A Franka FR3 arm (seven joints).
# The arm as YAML. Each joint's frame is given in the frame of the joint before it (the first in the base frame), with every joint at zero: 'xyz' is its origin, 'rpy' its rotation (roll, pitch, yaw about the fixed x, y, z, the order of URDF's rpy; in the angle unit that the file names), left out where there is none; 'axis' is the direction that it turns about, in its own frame. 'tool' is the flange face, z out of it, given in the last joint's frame.
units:
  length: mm
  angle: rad
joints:
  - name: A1
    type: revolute
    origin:
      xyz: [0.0, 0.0, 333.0]
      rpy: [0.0, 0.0, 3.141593]
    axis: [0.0, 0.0, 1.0]
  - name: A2
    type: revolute
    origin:
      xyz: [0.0, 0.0, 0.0]
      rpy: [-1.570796, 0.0, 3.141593]
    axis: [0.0, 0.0, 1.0]
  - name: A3
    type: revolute
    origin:
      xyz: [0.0, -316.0, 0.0]
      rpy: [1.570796, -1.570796, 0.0]
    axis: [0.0, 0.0, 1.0]
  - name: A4
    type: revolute
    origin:
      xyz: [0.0, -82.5, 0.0]
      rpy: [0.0, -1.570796, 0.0]
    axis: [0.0, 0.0, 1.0]
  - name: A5
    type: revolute
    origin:
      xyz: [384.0, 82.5, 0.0]
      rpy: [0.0, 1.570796, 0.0]
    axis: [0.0, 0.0, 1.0]
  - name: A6
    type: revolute
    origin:
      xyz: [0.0, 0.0, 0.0]
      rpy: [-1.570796, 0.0, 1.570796]
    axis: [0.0, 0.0, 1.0]
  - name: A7
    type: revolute
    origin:
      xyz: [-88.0, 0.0, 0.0]
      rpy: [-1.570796, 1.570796, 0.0]
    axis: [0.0, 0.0, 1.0]
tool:
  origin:
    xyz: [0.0, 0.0, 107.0]
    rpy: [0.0, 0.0, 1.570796]
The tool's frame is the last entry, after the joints.
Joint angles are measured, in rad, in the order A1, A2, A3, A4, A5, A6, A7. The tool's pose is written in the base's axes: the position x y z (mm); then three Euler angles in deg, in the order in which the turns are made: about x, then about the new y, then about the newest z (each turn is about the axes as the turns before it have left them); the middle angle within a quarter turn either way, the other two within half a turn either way. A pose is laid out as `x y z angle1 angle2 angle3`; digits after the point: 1 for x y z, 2 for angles.
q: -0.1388, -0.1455, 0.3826, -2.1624, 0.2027, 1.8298, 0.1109
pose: 467.0 137.1 440.3 -174.50 -12.47 -2.41
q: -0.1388, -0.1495, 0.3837, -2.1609, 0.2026, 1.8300, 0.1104
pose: 466.8 137.8 442.7 -174.55 -12.16 -2.54
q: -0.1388, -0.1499, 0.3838, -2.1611, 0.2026, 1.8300, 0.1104
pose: 466.7 137.9 442.8 -174.56 -12.15 -2.54
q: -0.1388, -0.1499, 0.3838, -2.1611, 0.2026, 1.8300, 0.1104
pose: 466.7 137.9 442.8 -174.56 -12.15 -2.54
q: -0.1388, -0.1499, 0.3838, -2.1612, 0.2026, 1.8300, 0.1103
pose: 466.7 137.9 442.7 -174.56 -12.15 -2.55
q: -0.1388, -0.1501, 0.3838, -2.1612, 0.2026, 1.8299, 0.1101
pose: 466.6 137.9 442.8 -174.56 -12.15 -2.56
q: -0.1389, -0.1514, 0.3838, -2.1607, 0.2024, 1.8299, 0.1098
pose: 466.6 137.9 443.6 -174.58 -12.04 -2.59
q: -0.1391, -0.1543, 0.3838, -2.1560, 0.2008, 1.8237, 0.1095
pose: 466.5 138.0 446.6 -174.69 -11.96 -2.71
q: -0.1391, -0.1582, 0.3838, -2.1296, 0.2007, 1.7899, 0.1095
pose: 467.0 139.6 458.0 -174.73 -12.19 -3.02
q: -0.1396, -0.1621, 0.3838, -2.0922, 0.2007, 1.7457, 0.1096
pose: 467.9 141.6 473.8 -174.75 -12.41 -3.43
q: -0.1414, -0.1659, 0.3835, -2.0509, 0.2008, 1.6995, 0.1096
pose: 468.7 142.9 491.2 -174.74 -12.52 -3.78
